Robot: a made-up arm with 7 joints. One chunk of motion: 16 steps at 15 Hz.
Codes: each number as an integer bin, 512 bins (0 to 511) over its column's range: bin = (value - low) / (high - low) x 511, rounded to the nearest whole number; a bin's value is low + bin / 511 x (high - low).
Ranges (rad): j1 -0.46..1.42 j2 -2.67..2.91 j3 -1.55..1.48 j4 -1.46..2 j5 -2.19..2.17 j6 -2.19..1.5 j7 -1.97..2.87
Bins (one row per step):
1: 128 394 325 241 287 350 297
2: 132 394 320 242 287 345 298
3: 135 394 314 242 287 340 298
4: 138 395 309 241 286 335 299
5: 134 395 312 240 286 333 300
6: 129 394 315 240 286 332 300
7: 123 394 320 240 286 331 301
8: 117 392 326 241 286 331 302
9: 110 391 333 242 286 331 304
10: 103 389 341 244 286 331 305
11: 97 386 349 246 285 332 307
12: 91 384 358 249 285 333 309
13: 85 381 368 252 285 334 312
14: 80 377 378 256 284 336 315
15: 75 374 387 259 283 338 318
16: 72 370 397 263 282 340 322
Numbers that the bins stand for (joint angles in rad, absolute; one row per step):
1: 0.0109 1.6324 0.3771 0.1718 0.2588 0.3374 0.8431
2: 0.0256 1.6324 0.3475 0.1786 0.2588 0.3013 0.8525
3: 0.0367 1.6324 0.3119 0.1786 0.2588 0.2652 0.8525
4: 0.0477 1.6433 0.2822 0.1718 0.2502 0.2291 0.8620
5: 0.0330 1.6433 0.3000 0.1650 0.2502 0.2146 0.8715
6: 0.0146 1.6324 0.3178 0.1650 0.2502 0.2074 0.8715
7: -0.0075 1.6324 0.3475 0.1650 0.2502 0.2002 0.8810
8: -0.0295 1.6105 0.3830 0.1718 0.2502 0.2002 0.8904
9: -0.0553 1.5996 0.4245 0.1786 0.2502 0.2002 0.9094
10: -0.0811 1.5778 0.4720 0.1921 0.2502 0.2002 0.9188
11: -0.1031 1.5450 0.5194 0.2057 0.2417 0.2074 0.9378
12: -0.1252 1.5232 0.5728 0.2260 0.2417 0.2146 0.9567
13: -0.1473 1.4904 0.6321 0.2463 0.2417 0.2219 0.9851
14: -0.1657 1.4468 0.6914 0.2734 0.2332 0.2363 1.0136
15: -0.1841 1.4140 0.7447 0.2937 0.2246 0.2507 1.0420
16: -0.1951 1.3703 0.8040 0.3208 0.2161 0.2652 1.0799

